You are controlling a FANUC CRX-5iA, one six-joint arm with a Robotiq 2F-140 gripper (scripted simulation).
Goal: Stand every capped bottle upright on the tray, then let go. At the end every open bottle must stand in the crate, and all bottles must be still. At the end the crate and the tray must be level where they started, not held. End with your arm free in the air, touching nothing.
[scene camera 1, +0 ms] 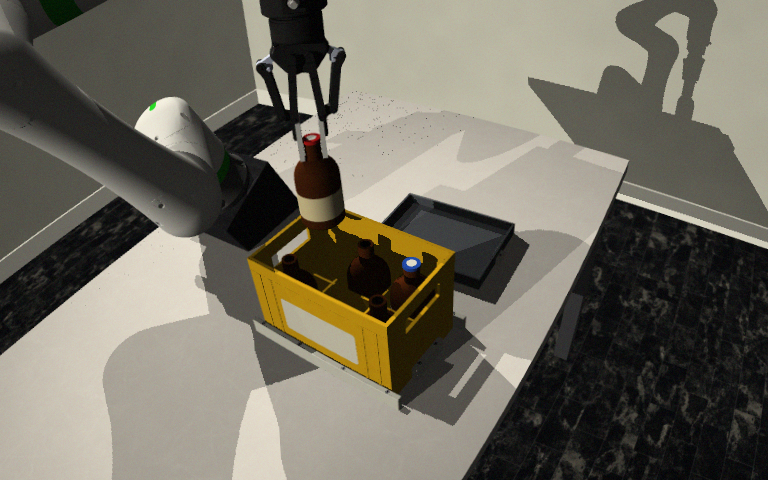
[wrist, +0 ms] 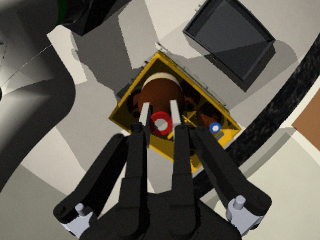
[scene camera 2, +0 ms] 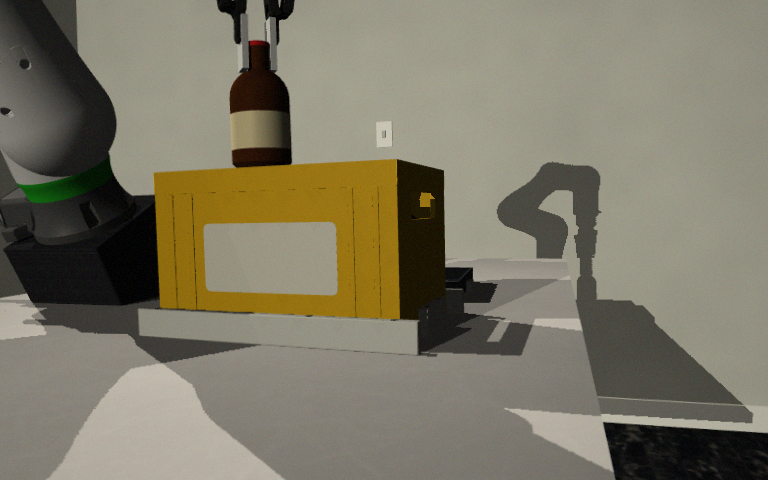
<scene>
In view: the gripper point(scene camera 1: 313, 155) and a dark tray point(scene camera 1: 477, 239).
The gripper shows as well in the wrist view point(wrist: 160, 110) and in scene camera 2 point(scene camera 2: 257, 71).
</scene>
